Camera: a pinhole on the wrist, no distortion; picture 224 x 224 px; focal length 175.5 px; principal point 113.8 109.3 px. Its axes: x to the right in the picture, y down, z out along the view. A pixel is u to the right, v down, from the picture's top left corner.
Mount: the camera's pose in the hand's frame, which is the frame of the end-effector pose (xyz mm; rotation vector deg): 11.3 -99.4 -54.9 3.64 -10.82 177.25
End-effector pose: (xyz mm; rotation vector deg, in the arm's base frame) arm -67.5 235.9 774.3 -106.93 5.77 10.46
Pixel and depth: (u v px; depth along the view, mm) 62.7 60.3 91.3
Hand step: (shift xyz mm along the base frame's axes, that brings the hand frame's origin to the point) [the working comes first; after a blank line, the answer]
In the camera's frame: -26.6 -25.5 91.3

53.0 62.6 62.8
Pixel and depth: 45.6 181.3 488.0
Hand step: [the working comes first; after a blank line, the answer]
In the camera's frame: -189.6 200.2 488.0

236.7 492.4 191.1
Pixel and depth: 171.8 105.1 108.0
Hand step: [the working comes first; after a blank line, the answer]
In the camera's frame: 35.7 -2.6 108.0

-6.2 83.6 90.1
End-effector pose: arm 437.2 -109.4 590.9 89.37 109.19 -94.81
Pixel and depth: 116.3 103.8 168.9
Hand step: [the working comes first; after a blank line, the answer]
In the camera's frame: 2.4 -5.3 168.9

-148.1 -63.0 18.6
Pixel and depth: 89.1 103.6 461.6
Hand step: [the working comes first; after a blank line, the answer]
In the camera's frame: -65.0 -15.0 461.6

-340.4 -244.4 -124.2
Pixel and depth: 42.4 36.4 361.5
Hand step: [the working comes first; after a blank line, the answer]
In the camera's frame: -147.1 -150.2 361.5

-226.6 -150.6 -239.4
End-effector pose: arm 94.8 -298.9 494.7 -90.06 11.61 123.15
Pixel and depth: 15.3 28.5 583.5
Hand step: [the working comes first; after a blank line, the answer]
In the camera's frame: -327.5 -268.6 583.5

-592.0 239.1 -178.0
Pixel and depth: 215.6 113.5 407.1
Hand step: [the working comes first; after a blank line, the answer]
In the camera's frame: 236.1 9.7 407.1

-191.6 209.9 336.9
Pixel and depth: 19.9 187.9 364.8
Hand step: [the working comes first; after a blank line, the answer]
In the camera's frame: -195.2 163.4 364.8

-149.2 442.5 -57.5
